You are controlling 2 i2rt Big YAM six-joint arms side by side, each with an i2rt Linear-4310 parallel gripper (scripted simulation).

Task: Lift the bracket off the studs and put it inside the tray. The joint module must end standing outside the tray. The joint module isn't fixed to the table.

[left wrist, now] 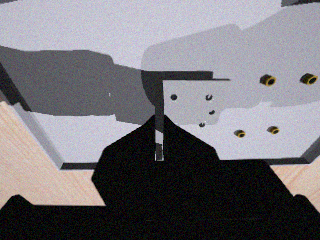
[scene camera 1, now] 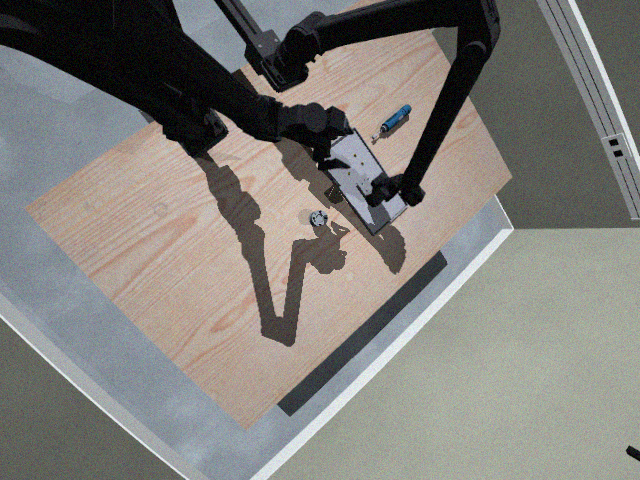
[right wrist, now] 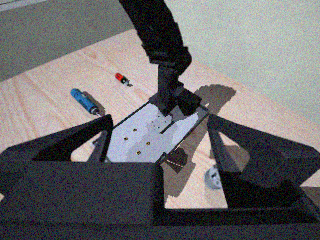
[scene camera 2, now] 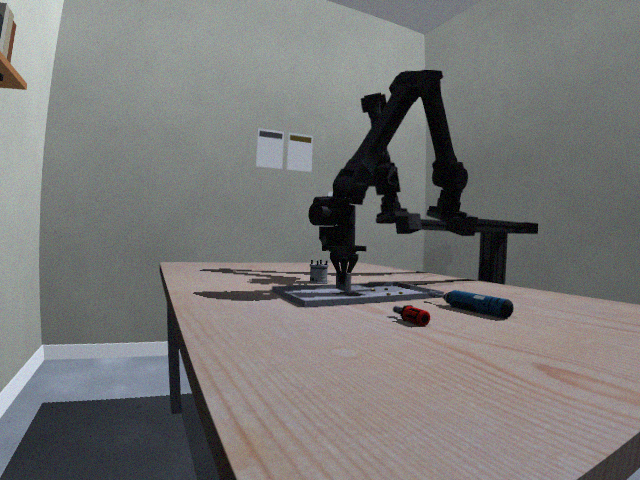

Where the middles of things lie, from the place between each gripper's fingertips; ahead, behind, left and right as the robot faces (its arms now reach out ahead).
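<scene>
Left hand (scene camera 2: 343, 283): 10 mm above grey bracket (left wrist: 189, 108), 30 mm past it. Shallow tray (scene camera 1: 343, 148): 40 mm below my left hand, 50 mm behind it.
From my right hand: grey bracket 310 mm below, 160 mm ahead, 140 mm to the left; shallow tray 330 mm below, 140 mm ahead, 150 mm to the left.
</scene>
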